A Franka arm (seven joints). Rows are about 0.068 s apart.
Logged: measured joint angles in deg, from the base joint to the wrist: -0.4 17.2 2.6 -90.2 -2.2 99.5 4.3; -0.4 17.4 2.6 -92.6 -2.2 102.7 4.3; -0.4 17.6 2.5 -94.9 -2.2 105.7 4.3; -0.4 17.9 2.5 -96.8 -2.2 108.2 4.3; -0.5 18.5 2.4 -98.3 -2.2 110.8 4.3; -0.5 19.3 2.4 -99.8 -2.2 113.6 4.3; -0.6 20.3 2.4 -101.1 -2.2 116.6 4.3
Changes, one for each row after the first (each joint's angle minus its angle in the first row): 0.0 0.2 0.0 -2.4 0.0 3.2 0.0; 0.0 0.4 -0.1 -4.7 0.0 6.2 0.0; 0.0 0.7 -0.1 -6.6 0.0 8.7 0.0; -0.1 1.3 -0.2 -8.1 0.0 11.3 0.0; -0.1 2.1 -0.2 -9.6 0.0 14.1 0.0; -0.2 3.1 -0.2 -10.9 0.0 17.1 0.0
